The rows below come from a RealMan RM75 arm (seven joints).
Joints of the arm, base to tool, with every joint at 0 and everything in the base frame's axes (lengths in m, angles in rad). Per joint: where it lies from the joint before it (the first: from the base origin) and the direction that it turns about. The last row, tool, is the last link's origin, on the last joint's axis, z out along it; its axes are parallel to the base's.
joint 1: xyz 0 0 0.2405 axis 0 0 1
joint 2: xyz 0 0 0 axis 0 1 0
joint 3: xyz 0 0 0.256 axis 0 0 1
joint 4: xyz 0 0 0 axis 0 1 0
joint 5: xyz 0 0 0.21 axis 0 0 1
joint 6: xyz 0 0 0 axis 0 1 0
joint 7: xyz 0 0 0.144 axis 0 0 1
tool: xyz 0 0 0
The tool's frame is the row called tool.
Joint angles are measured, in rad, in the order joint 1, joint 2, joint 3, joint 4, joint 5, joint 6, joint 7. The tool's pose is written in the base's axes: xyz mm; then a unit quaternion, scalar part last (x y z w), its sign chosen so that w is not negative. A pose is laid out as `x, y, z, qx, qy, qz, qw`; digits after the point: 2 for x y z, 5 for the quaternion.
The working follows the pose.
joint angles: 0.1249, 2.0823, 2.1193, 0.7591, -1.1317, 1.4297, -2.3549
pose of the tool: 297.81, 279.31, 49.87, -0.83181, 0.06443, 0.35311, 0.42339
Where each joint sits with the arm in this pose, in the base's axes (m; each line is computed from the numbers above, not from the rounded line before):
joint 1: 0.0000 0.0000 0.2405
joint 2: 0.0000 0.0000 0.2405
joint 3: 0.2215 0.0278 0.1152
joint 4: 0.2215 0.0278 0.1152
joint 5: 0.3745 0.1713 0.1063
joint 6: 0.3745 0.1713 0.1063
joint 7: 0.2978 0.2793 0.0499
the tool: 0.2978 0.2793 0.0499

